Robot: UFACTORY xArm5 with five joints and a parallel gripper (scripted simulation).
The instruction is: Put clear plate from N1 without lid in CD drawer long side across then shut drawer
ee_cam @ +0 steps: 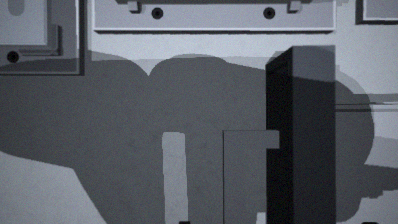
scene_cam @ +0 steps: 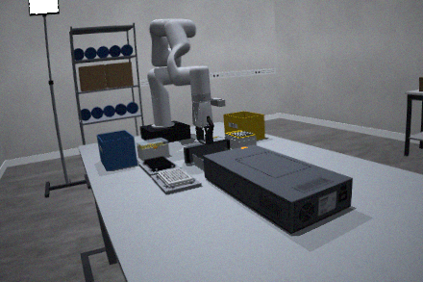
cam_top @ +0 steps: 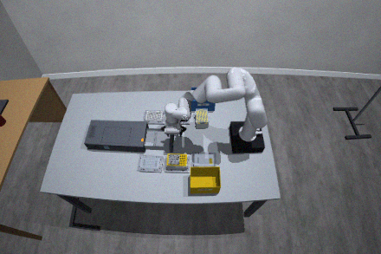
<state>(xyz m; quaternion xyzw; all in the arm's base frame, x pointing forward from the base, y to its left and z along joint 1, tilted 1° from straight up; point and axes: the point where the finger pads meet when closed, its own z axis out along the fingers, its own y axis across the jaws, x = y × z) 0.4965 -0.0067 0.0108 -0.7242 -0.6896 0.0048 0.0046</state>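
Right now my hand is 16 cm short of the clear plate, 18 cm to the right of it and 7 cm above it. Also, from my hand: black plate 3 cm behind, 20 cm to the right, 7 cm below; yellow tip rack 2 cm behind, 18 cm to the left, 3 cm below; cooler drawer 12 cm ahead, 1 cm to the right, 5 cm below.
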